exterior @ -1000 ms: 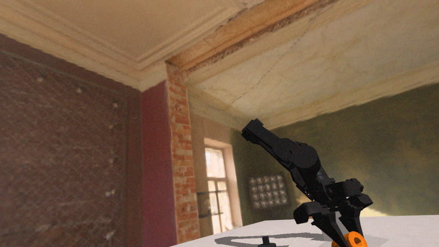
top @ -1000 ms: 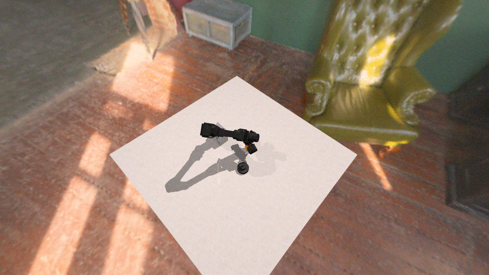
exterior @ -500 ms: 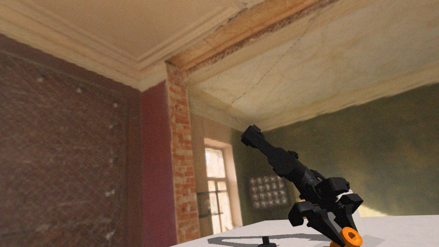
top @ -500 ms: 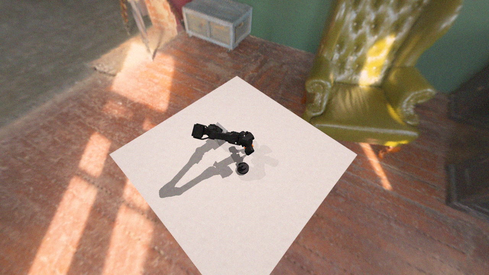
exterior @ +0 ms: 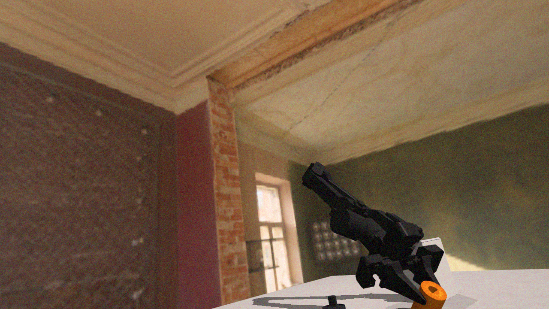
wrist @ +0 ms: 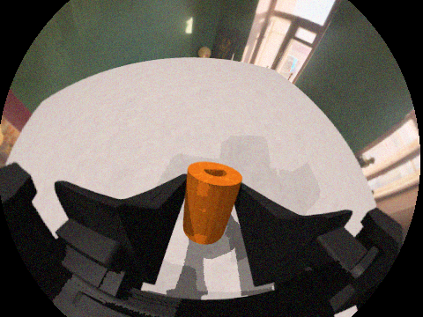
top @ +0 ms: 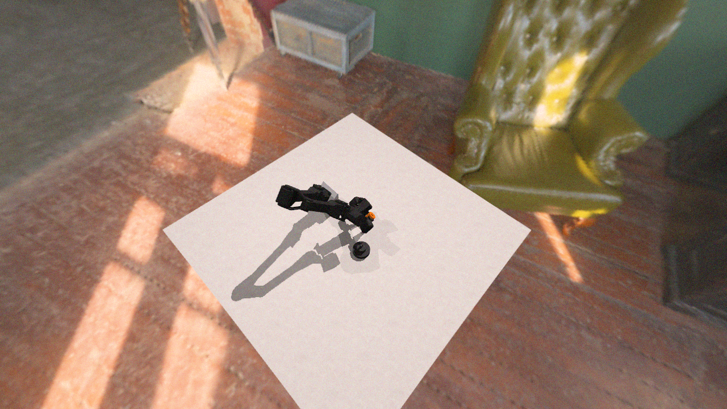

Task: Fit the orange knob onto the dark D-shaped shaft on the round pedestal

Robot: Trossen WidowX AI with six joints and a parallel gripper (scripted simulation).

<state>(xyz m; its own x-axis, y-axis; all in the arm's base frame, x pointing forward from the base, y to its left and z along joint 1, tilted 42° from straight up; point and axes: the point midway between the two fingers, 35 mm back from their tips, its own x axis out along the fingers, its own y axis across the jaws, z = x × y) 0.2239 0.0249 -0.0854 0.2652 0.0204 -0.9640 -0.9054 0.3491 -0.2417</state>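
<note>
The orange knob is 10 mm behind my gripper tip and 20 mm to the right of it. From my gripper tip the other things lie so: D-shaped shaft (80 mm ahead, 160 mm to the right, 10 mm below).
</note>
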